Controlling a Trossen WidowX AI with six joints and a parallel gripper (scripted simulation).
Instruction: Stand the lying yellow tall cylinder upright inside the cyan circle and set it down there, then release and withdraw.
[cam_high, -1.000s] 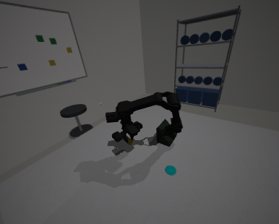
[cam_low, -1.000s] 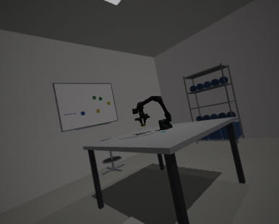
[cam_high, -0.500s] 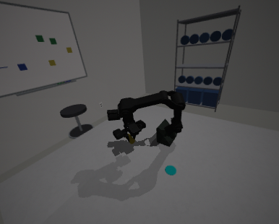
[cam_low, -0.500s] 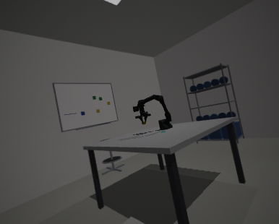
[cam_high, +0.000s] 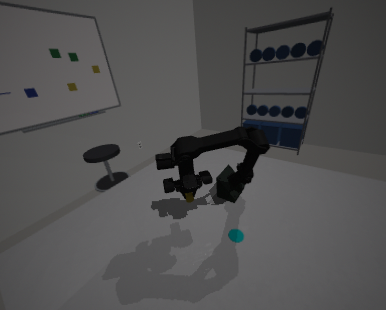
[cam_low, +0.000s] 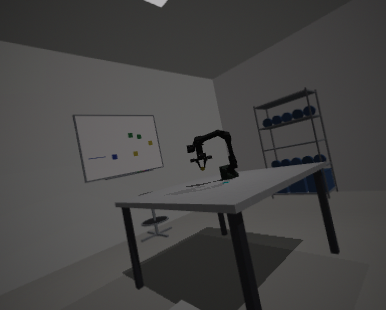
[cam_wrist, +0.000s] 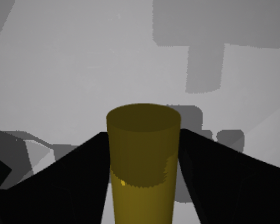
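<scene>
Right now the cyan circle is 19 cm to the left of my gripper tip, 14 cm below it and 5 cm behind it. Round my gripper tip: yellow tall cylinder: 2 cm to the right, 1 cm behind.
</scene>
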